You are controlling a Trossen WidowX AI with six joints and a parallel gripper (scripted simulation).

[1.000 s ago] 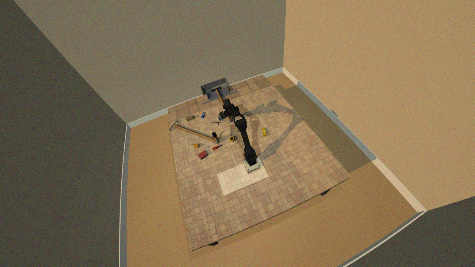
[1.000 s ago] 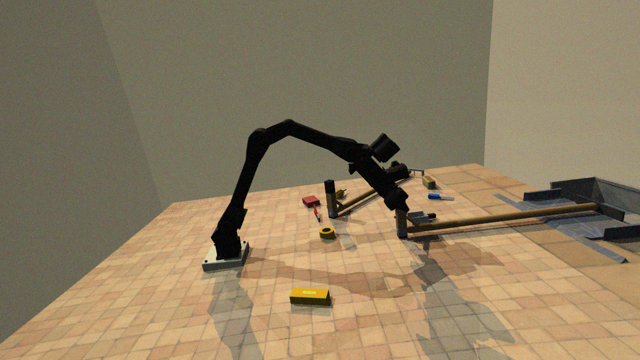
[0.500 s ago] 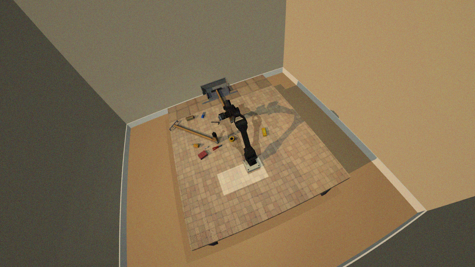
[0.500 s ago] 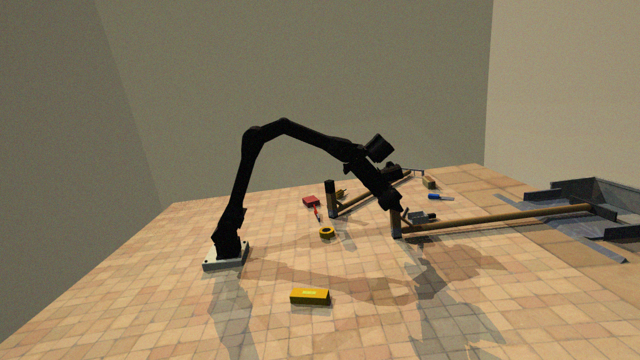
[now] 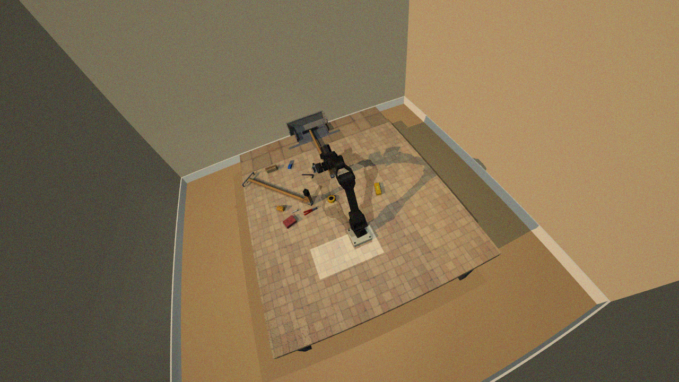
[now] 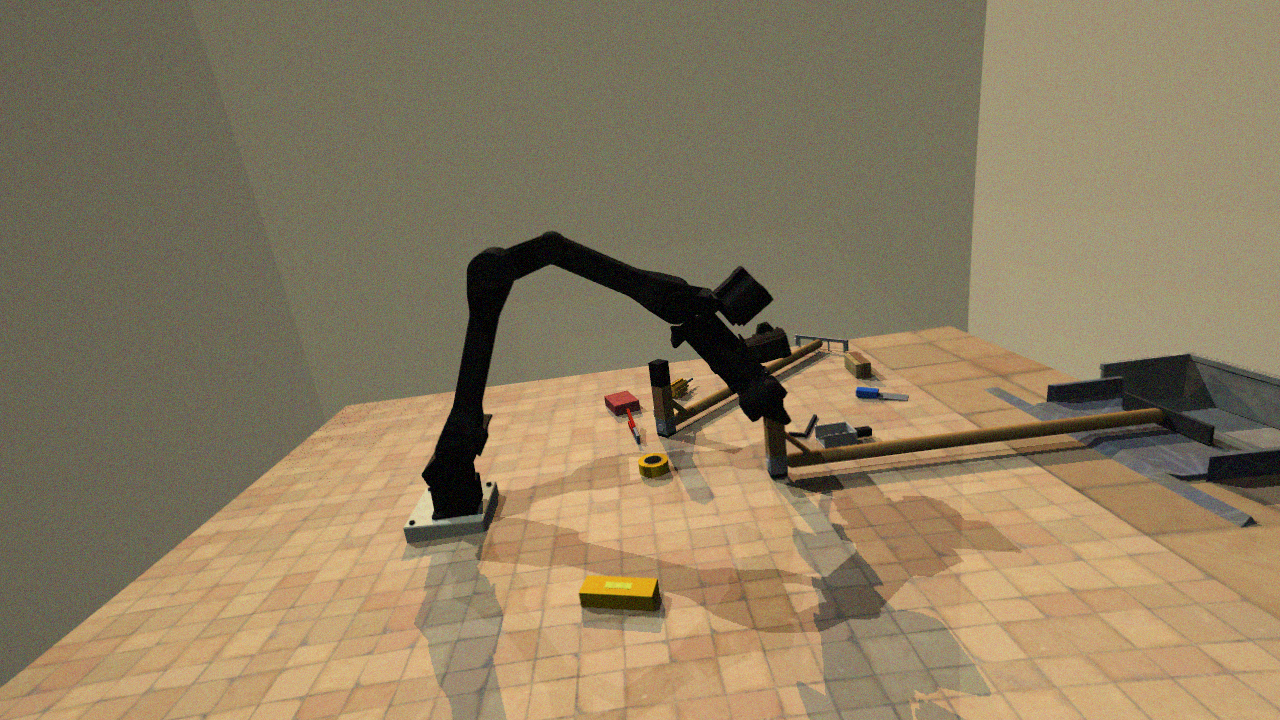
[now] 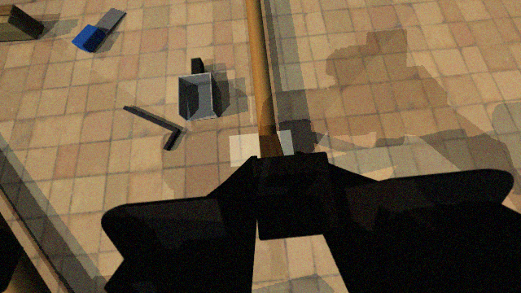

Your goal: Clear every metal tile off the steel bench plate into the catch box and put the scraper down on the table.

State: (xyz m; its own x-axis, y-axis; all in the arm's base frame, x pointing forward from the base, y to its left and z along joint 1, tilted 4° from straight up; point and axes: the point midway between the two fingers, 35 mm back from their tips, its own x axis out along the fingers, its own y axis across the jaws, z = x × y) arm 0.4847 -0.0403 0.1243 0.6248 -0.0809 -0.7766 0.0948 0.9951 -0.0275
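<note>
Right now my gripper tip is 200 mm past the yellow tape roll, 90 mm to the right of it and 80 mm above it. Round my gripper tip: red screwdriver (240 mm to the left, 210 mm behind, 80 mm below); then hex key (140 mm to the left, 90 mm below, 80 mm ahead); then small grey box (130 mm ahead, 90 mm below, 80 mm to the left).
</note>
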